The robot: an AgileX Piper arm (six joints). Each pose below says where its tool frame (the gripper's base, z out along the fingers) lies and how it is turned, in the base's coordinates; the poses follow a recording.
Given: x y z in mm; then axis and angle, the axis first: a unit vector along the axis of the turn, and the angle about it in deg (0 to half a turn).
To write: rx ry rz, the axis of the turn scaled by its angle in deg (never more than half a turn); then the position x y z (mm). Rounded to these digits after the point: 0 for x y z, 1 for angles.
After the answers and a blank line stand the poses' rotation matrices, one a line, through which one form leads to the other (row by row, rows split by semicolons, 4 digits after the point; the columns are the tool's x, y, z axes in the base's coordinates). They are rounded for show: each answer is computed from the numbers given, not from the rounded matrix.
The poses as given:
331 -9 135 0.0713 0.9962 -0.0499 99.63
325 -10 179 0.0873 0.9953 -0.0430 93.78
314 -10 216 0.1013 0.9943 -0.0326 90.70
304 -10 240 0.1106 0.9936 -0.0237 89.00
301 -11 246 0.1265 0.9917 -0.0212 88.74
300 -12 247 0.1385 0.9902 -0.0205 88.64
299 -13 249 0.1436 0.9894 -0.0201 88.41
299 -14 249 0.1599 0.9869 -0.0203 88.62
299 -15 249 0.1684 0.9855 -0.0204 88.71
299 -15 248 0.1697 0.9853 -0.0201 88.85
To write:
7.1 99.3 -5.0 331 -9 135
8.2 93.3 -4.0 325 -10 179
9.2 90.2 -3.0 314 -10 216
9.8 88.4 -2.1 304 -10 240
11.2 88.0 -1.9 301 -11 246
12.3 87.8 -1.8 300 -12 247
12.7 87.5 -1.8 299 -13 249
14.2 87.5 -1.8 299 -14 249
14.9 87.4 -1.8 299 -15 249
15.1 87.5 -1.8 299 -15 248

-0.1614 0.1321 0.9780; 0.0337 0.9912 -0.1283; -0.9863 0.0123 -0.1644
-0.0578 0.1355 0.9891; 0.0497 0.9899 -0.1327; -0.9971 0.0415 -0.0640
-0.0018 0.1346 0.9909; 0.0694 0.9885 -0.1341; -0.9976 0.0685 -0.0111
0.0295 0.1317 0.9909; 0.0843 0.9874 -0.1337; -0.9960 0.0874 0.0180
0.0376 0.1439 0.9889; 0.1015 0.9839 -0.1470; -0.9941 0.1059 0.0224
0.0425 0.1544 0.9871; 0.1134 0.9809 -0.1583; -0.9926 0.1186 0.0241
0.0478 0.1582 0.9862; 0.1181 0.9796 -0.1629; -0.9919 0.1242 0.0281
0.0490 0.1743 0.9835; 0.1337 0.9746 -0.1794; -0.9898 0.1403 0.0245
0.0502 0.1826 0.9819; 0.1418 0.9719 -0.1880; -0.9886 0.1487 0.0229
0.0483 0.1839 0.9818; 0.1438 0.9714 -0.1891; -0.9884 0.1503 0.0205

